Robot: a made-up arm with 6 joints. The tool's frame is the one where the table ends. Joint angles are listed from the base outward.
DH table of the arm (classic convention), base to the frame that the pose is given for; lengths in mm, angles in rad. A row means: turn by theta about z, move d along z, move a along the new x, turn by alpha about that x. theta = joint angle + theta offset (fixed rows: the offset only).
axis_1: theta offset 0; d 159.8; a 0; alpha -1.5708
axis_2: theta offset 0.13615; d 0; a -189.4; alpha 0
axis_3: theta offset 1.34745; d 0; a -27.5; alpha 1.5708
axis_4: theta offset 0; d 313.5; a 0; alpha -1.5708
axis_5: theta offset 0; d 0; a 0.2; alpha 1.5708
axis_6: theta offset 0; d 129.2; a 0; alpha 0
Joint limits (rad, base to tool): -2.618..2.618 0..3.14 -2.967..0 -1.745..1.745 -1.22..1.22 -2.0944..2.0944
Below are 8 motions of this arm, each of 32 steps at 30 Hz.
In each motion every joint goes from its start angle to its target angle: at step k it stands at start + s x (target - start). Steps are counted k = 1, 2, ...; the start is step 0. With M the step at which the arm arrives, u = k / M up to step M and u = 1 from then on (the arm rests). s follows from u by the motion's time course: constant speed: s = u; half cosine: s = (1 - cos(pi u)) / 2; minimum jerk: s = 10 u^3 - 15 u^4 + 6 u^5.
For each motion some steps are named. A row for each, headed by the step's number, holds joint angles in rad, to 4 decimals.
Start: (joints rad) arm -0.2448 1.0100 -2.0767 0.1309 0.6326 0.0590
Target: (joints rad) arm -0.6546 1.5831 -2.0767 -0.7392 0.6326 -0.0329
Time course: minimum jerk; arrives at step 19
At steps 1, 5, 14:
1: -0.2454 1.0108 -2.0767 0.1297 0.6326 0.0589
5: -0.2931 1.0776 -2.0767 0.0283 0.6326 0.0482
14: -0.6063 1.5155 -2.0767 -0.6366 0.6326 -0.0221

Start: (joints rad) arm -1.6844 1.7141 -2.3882 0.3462 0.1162 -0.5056
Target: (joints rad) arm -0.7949 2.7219 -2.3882 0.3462 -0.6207 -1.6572
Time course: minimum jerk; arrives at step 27
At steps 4, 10, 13, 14, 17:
4: -1.6615 1.7400 -2.3882 0.3462 0.0972 -0.5352
10: -1.4464 1.9838 -2.3882 0.3462 -0.0810 -0.8138
13: -1.2705 2.1830 -2.3882 0.3462 -0.2267 -1.0415
14: -1.2088 2.2530 -2.3882 0.3462 -0.2778 -1.1213
17: -1.0329 2.4522 -2.3882 0.3462 -0.4235 -1.3490

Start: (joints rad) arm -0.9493 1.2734 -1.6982 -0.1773 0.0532 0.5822
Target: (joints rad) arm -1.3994 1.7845 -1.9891 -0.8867 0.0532 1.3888
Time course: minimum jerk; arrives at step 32
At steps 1, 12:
1: -0.9494 1.2735 -1.6983 -0.1775 0.0532 0.5824
12: -1.0732 1.4141 -1.7783 -0.3725 0.0532 0.8042

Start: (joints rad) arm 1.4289 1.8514 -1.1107 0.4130 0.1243 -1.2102
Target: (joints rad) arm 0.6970 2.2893 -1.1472 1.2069 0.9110 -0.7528
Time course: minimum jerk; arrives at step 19
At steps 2, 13, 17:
2: 1.4217 1.8557 -1.1111 0.4209 0.1321 -1.2057
13: 0.8321 2.2085 -1.1405 1.0604 0.7658 -0.8372
17: 0.7042 2.2850 -1.1468 1.1990 0.9032 -0.7573

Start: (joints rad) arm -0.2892 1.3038 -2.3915 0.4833 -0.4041 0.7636
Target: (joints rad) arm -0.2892 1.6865 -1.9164 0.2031 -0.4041 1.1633
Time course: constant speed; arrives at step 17
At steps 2, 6, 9, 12, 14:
2: -0.2892 1.3488 -2.3356 0.4503 -0.4041 0.8106
6: -0.2892 1.4389 -2.2238 0.3844 -0.4041 0.9047
9: -0.2892 1.5064 -2.1400 0.3350 -0.4041 0.9752
12: -0.2892 1.5739 -2.0561 0.2855 -0.4041 1.0457
14: -0.2892 1.6190 -2.0002 0.2525 -0.4041 1.0928

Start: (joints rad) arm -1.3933 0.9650 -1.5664 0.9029 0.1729 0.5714
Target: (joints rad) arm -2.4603 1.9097 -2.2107 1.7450 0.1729 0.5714
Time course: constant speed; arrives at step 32
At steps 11, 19, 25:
11: -1.7601 1.2897 -1.7879 1.1924 0.1729 0.5714
19: -2.0268 1.5259 -1.9490 1.4029 0.1729 0.5714
25: -2.2269 1.7030 -2.0698 1.5608 0.1729 0.5714

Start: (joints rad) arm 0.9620 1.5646 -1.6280 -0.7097 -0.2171 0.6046
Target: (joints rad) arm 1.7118 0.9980 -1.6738 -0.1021 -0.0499 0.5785
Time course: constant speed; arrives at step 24
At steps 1, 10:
1: 0.9932 1.5410 -1.6299 -0.6844 -0.2101 0.6035
10: 1.2744 1.3285 -1.6471 -0.4565 -0.1474 0.5937

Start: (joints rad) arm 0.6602 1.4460 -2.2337 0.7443 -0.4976 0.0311
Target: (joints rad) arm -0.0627 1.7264 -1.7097 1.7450 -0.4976 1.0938
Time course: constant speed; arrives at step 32
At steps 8, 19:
8: 0.4795 1.5161 -2.1027 0.9945 -0.4976 0.2968
19: 0.2310 1.6125 -1.9226 1.3385 -0.4976 0.6621

